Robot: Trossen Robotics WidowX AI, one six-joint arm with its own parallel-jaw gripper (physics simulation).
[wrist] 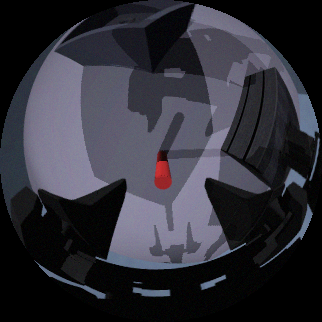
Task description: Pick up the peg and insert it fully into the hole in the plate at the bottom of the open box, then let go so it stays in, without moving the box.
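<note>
The red peg stands upright on the table near the middle of the wrist view, its round top toward the camera. My gripper is open and empty, with one finger to the left of the peg and one to the right, both apart from it. The open box is at the top of the view, partly cut off by the view's edge. One of its corners points toward the peg. The plate and its hole cannot be made out inside the dark box.
A dark block-shaped object with grooves stands at the right, on the side of the right finger. The pale table carries several overlapping shadows around the peg and below the box.
</note>
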